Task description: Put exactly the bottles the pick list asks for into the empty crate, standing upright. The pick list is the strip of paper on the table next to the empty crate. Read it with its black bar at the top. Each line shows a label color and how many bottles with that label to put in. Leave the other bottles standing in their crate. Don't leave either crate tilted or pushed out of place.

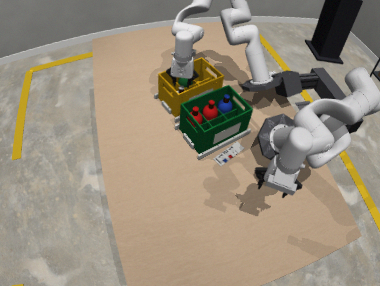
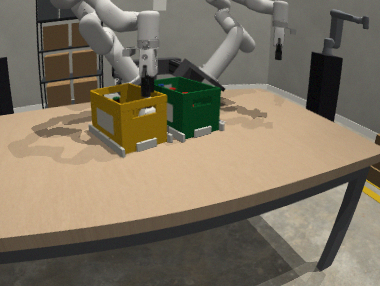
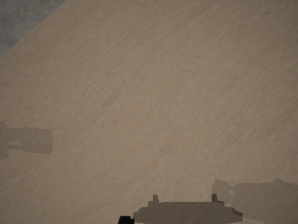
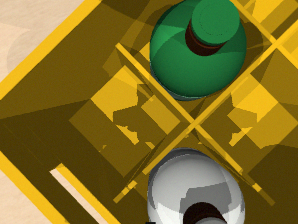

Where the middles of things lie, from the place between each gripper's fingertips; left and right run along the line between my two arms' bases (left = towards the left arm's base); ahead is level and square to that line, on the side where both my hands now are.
Scene:
Right now the yellow crate (image 2: 120, 122) is 11 cm below my right hand (image 2: 147, 94), 8 cm to the right of it and 5 cm behind it. Also, from my right hand: green crate (image 2: 181, 115): 15 cm behind, 14 cm to the left, 11 cm below.
Right now my left hand is 11 cm short of the green crate, 48 cm to the left of it and 22 cm above it. Also, from my left hand: yellow crate 21 cm ahead, 71 cm to the right, 22 cm below.

